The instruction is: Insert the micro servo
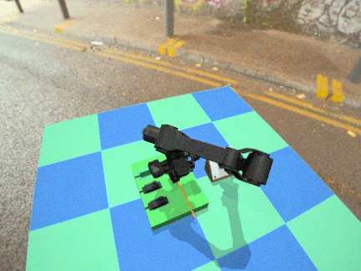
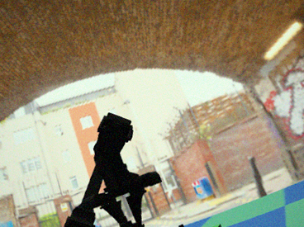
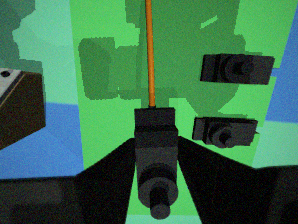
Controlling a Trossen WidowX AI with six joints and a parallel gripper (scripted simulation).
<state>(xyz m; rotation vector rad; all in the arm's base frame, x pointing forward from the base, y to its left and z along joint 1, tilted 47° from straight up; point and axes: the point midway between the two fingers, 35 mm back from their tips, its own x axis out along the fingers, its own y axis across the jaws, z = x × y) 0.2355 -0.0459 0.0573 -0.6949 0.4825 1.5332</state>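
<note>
Now: the green deck 10 mm behind my gripper tip, 20 mm to the right of it and 100 mm below it.
</note>
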